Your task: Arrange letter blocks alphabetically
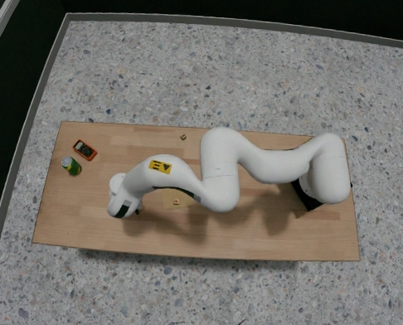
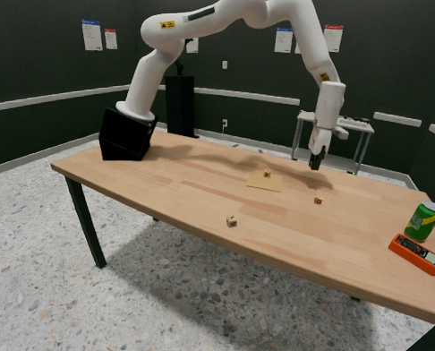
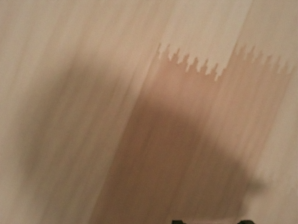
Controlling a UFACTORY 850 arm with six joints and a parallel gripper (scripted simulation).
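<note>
Right now my hand is 170 mm past the tan mat, 100 mm to the left of it and 90 mm above it. From my hand the other things lie so: green can 390 mm ahead, 140 mm to the right, 30 mm below; orange meter 370 mm ahead, 250 mm to the right, 80 mm below.
</note>
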